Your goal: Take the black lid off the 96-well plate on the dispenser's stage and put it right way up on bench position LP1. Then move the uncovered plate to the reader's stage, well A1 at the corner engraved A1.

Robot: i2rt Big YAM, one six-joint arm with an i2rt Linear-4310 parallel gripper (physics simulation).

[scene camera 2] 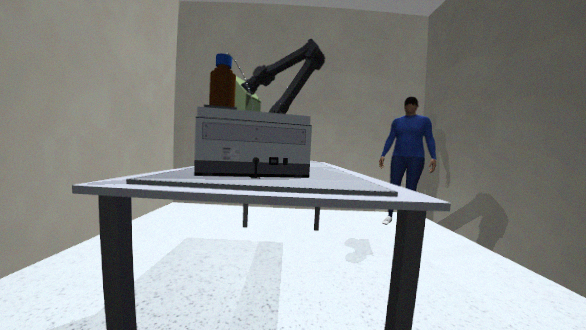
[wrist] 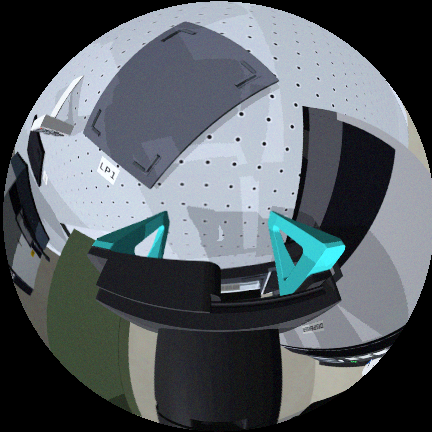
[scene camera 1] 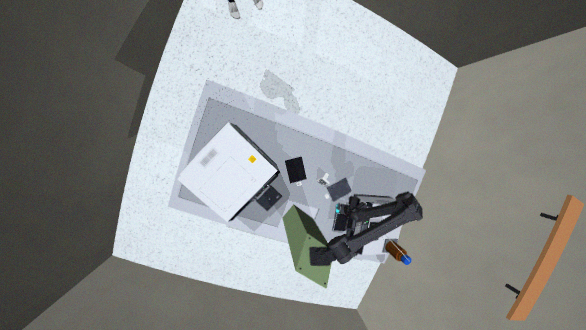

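Where they show: gripper, between the fingertips: [wrist: 218, 216] [scene camera 1: 342, 206]; arm's base, origin of its link: [scene camera 2: 247, 89] [scene camera 1: 319, 256].
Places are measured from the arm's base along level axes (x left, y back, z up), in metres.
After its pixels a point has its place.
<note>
My gripper [scene camera 1: 339, 210] {x -0.299, y -0.102, z -0.447 m} [wrist: 218, 216] {x -0.299, y -0.102, z -0.447 m}, with cyan fingers, is open and empty beside the dispenser [scene camera 1: 372, 247] {x -0.490, y 0.127, z -0.261 m} [scene camera 2: 252, 135] {x -0.716, y 0.015, z -0.343 m} [wrist: 380, 240]. In scene camera 1 a black rectangular surface [scene camera 1: 341, 222] {x -0.280, y -0.009, z -0.380 m} lies at the dispenser's stage, next to the fingers. Whether it is the lid cannot be told, and the plate's wells do not show. LP1 [scene camera 1: 339, 189] {x -0.268, y -0.230, z -0.469 m} [wrist: 180, 95] {x -0.290, y -0.211, z -0.469 m} is a bare dark grey pad with corner marks, ahead of the fingers in the wrist view. The reader [scene camera 1: 227, 172] {x 0.475, y -0.370, z -0.135 m} is a large white box with its dark stage [scene camera 1: 268, 197] {x 0.251, y -0.175, z -0.378 m} extended. The A1 engraving cannot be read.
A green wedge-shaped block [scene camera 1: 295, 235] {x 0.099, y -0.038, z -0.143 m} [scene camera 2: 253, 104] [wrist: 75, 310] {x -0.018, y -0.043, z -0.313 m} stands beside the arm. A small white object [scene camera 1: 324, 178] {x -0.122, y -0.316, z -0.417 m} [wrist: 52, 124] and a black pad [scene camera 1: 295, 170] {x 0.076, y -0.349, z -0.469 m} lie between LP1 and the reader. A brown bottle [scene camera 1: 396, 250] {x -0.600, y 0.090, z -0.153 m} [scene camera 2: 223, 87] {x -0.674, y 0.113, z -0.188 m} stands on the dispenser.
</note>
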